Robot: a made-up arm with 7 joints.
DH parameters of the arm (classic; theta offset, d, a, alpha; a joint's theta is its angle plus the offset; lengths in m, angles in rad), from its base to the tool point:
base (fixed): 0 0.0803 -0.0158 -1.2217
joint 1: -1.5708 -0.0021 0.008 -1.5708
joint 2: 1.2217 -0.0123 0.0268 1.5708
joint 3: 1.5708 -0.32 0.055 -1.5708
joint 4: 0 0.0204 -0.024 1.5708
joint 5: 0 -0.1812 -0.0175 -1.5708
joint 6: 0 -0.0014 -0.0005 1.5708
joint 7: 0.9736 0 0.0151 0
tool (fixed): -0.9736 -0.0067 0 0
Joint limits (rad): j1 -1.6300..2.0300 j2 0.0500..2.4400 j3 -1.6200..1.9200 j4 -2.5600..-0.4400 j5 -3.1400..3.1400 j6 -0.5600..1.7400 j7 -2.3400..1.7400
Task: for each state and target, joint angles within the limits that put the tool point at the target. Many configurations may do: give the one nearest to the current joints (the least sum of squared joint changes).
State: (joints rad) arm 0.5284 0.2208 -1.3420 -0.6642 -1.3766 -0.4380 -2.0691
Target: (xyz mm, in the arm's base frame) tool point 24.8 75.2 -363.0
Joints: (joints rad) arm 0.2244 0.6515 -0.9783 -1.4161 -1.4228 -0.4878 -1.9990
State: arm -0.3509 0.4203 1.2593 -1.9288 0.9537 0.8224 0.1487
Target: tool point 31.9 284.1 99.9
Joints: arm -0.3402 0.8534 1.3744 -2.3394 0.9575 0.8083 0.1125
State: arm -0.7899 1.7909 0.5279 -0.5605 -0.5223 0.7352 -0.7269
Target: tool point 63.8 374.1 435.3
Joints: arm -0.0396 2.2545 0.2525 -0.4653 -0.4669 0.9651 -0.8386
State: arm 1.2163 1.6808 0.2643 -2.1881 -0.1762 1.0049 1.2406
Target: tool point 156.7 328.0 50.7
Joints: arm 1.1295 1.9273 0.3390 -1.9515 -0.1657 0.9841 1.2373
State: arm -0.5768 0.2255 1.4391 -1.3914 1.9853 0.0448 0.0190
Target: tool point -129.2 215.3 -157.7
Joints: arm 0.0648 0.0931 1.8896 -1.9892 2.0188 0.0375 -0.0160
